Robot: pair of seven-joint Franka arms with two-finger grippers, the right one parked.
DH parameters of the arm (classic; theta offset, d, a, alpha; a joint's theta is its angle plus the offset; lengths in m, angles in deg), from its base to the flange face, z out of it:
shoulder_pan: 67.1 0.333 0 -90
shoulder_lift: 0.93 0 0 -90
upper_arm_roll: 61.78 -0.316 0.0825 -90
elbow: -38.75 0 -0.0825 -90
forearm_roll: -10.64 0.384 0 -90
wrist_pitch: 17.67 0 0.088 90
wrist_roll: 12.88 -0.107 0 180
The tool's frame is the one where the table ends.
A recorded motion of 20 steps. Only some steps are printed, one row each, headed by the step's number.
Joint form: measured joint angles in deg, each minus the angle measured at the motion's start. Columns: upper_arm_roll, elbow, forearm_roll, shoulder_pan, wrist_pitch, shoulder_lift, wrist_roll.
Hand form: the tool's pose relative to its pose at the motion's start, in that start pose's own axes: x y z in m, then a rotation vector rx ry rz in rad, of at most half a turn. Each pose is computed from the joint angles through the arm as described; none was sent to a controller.
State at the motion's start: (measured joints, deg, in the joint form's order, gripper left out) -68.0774 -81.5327 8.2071 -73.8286 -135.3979 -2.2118 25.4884
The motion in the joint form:
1: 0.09 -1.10 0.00 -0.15 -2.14 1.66 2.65
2: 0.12 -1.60 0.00 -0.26 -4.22 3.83 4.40
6: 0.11 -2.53 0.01 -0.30 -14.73 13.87 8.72
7: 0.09 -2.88 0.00 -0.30 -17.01 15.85 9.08
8: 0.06 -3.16 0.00 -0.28 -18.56 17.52 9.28
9: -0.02 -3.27 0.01 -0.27 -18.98 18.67 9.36
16: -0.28 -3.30 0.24 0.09 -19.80 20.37 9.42
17: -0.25 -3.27 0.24 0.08 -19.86 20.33 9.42
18: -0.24 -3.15 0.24 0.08 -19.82 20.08 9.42
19: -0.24 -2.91 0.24 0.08 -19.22 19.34 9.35
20: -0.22 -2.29 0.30 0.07 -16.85 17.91 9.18
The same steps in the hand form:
1: 0.0010 0.0027 0.0211 0.0101 -0.0055 -0.0440
2: 0.0042 0.0061 0.0424 0.0207 -0.0096 -0.0738
6: 0.0213 0.0152 0.1300 0.0429 0.0027 -0.1531
7: 0.0231 0.0150 0.1484 0.0468 0.0057 -0.1604
8: 0.0240 0.0138 0.1644 0.0544 0.0038 -0.1651
9: 0.0241 0.0119 0.1756 0.0666 -0.0045 -0.1683
16: 0.0279 0.0059 0.1908 0.0826 -0.0105 -0.1773
17: 0.0279 0.0065 0.1902 0.0810 -0.0090 -0.1765
18: 0.0285 0.0074 0.1870 0.0766 -0.0053 -0.1762
19: 0.0292 0.0086 0.1791 0.0707 -0.0018 -0.1748
20: 0.0289 0.0101 0.1642 0.0724 -0.0084 -0.1705

